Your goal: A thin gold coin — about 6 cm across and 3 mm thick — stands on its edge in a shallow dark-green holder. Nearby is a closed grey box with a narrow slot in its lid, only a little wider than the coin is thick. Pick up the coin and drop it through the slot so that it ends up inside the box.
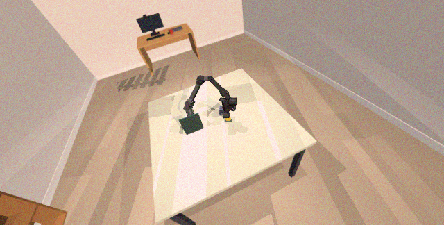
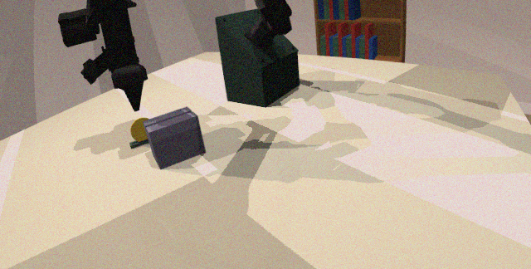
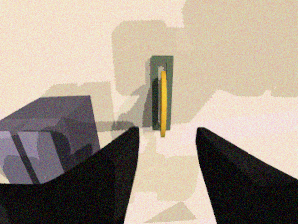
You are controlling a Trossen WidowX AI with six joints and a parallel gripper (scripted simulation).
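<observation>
Now: gripper tip 5 cm above the gold coin.
</observation>
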